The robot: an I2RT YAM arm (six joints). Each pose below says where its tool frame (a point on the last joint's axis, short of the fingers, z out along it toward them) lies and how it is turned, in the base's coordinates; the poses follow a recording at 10 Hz.
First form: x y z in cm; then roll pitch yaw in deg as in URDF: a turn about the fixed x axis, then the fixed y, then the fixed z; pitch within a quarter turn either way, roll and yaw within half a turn.
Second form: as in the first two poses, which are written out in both.
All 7 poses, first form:
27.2 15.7 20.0 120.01 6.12 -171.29
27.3 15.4 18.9 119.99 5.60 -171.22
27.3 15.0 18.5 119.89 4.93 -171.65
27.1 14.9 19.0 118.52 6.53 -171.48
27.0 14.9 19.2 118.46 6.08 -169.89
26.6 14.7 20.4 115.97 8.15 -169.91
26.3 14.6 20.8 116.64 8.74 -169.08
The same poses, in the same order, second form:
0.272 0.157 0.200 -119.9 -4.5 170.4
0.273 0.154 0.189 -119.9 -4.8 170.8
0.273 0.150 0.185 -119.9 -4.8 171.6
0.271 0.149 0.190 -118.4 -4.4 170.2
0.270 0.149 0.192 -118.5 -6.0 169.8
0.266 0.147 0.204 -115.8 -5.5 168.3
0.263 0.146 0.208 -116.5 -5.9 167.3

